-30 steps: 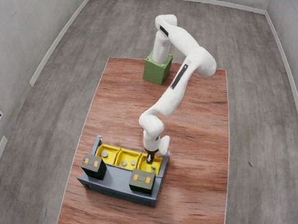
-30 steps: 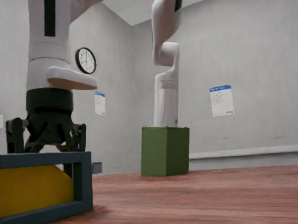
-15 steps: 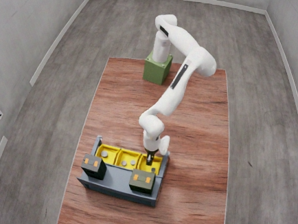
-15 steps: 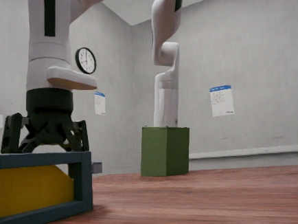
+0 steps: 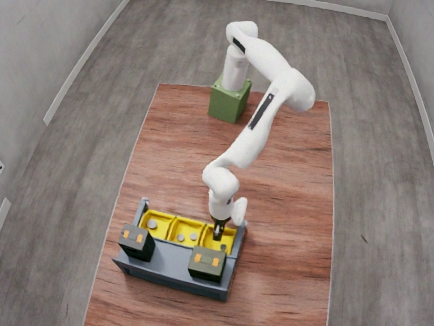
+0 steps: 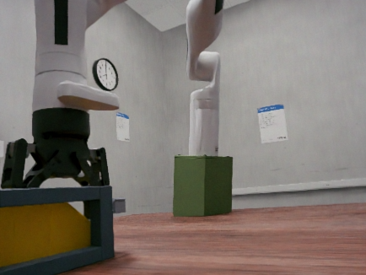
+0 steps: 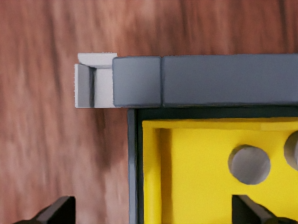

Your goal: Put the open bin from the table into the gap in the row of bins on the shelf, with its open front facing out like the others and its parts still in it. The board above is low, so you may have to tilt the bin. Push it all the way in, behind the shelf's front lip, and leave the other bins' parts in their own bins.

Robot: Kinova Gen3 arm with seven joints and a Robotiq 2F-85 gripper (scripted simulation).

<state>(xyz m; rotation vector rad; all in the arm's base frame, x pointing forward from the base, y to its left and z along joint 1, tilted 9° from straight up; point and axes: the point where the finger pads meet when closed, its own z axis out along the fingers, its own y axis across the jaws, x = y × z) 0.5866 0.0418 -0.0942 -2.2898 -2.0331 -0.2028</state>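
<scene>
My gripper is now 10 cm short of the grey disc part, 2 cm to the right of it and 3 cm above it. Also, from my hand: grey shelf (10 cm ahead, 12 cm to the right, 2 cm above).
</scene>
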